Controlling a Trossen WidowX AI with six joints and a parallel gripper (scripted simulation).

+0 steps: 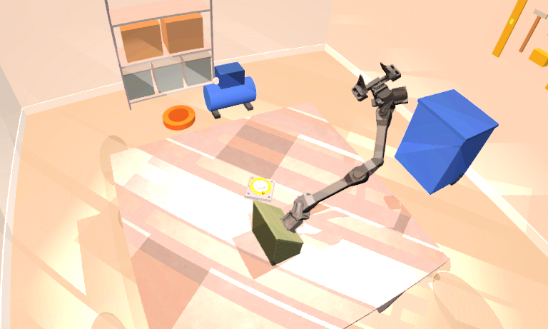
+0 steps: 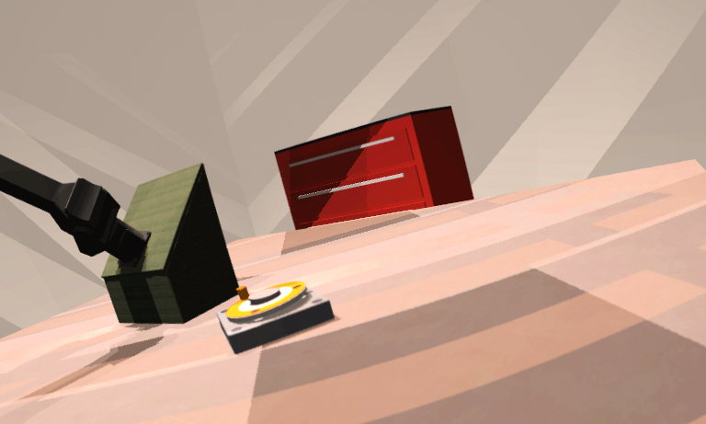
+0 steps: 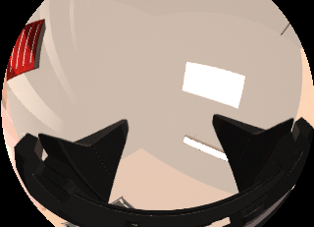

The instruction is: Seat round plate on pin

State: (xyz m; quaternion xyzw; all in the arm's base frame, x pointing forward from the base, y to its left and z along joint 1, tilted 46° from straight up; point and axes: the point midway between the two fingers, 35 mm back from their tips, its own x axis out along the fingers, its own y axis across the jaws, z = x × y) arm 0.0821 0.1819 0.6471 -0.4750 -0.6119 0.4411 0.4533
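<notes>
Right now the grey square base is 700 mm below my gripper tip, 310 mm to the left of it and 150 mm ahead of it.
</notes>
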